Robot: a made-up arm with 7 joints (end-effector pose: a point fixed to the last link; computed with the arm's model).
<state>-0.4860 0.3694 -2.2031 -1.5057 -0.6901 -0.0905 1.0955</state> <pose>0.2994 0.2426 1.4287 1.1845 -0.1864 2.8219</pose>
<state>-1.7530 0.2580 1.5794 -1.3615 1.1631 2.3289 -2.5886</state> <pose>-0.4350 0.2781 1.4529 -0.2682 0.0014 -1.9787</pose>
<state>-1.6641 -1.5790 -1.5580 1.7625 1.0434 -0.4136 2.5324</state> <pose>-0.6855 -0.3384 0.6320 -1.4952 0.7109 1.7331</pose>
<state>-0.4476 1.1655 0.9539 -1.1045 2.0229 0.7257 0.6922</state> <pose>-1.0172 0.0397 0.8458 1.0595 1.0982 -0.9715</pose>
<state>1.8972 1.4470 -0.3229 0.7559 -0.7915 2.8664 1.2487</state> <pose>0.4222 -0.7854 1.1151 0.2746 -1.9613 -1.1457</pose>
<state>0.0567 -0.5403 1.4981 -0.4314 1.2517 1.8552 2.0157</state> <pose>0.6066 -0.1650 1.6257 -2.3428 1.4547 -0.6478</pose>
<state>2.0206 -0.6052 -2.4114 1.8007 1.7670 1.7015 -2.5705</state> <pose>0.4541 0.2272 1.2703 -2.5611 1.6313 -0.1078</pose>
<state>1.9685 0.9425 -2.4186 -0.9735 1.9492 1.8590 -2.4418</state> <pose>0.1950 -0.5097 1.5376 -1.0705 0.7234 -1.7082</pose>
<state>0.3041 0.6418 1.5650 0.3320 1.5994 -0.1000 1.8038</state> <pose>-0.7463 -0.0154 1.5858 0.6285 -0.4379 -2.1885</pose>
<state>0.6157 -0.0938 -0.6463 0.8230 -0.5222 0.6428 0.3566</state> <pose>0.5946 0.0616 1.7678 -1.6849 0.9950 0.4337</pose>
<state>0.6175 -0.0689 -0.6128 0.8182 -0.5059 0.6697 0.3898</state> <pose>0.5666 0.0607 1.7820 -1.6720 0.8910 0.4374</pose>
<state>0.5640 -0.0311 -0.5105 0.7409 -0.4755 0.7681 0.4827</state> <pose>0.4808 0.0485 1.8270 -1.6355 0.6086 0.3567</pose>
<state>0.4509 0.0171 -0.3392 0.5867 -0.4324 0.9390 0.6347</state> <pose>0.3228 0.0198 1.8813 -1.5489 0.1459 0.2049</pose>
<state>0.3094 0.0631 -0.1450 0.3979 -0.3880 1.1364 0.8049</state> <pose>0.1337 -0.0160 1.9015 -1.4244 -0.3767 0.0473</pose>
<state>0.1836 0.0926 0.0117 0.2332 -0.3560 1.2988 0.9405</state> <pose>-0.0142 -0.0419 1.8847 -1.3166 -0.7969 -0.0686</pose>
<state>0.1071 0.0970 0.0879 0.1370 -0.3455 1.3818 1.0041</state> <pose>-0.0803 -0.0512 1.8658 -1.2730 -0.9965 -0.1392</pose>
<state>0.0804 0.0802 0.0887 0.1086 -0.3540 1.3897 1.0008</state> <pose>-0.0785 -0.0484 1.8635 -1.2917 -0.9892 -0.1809</pose>
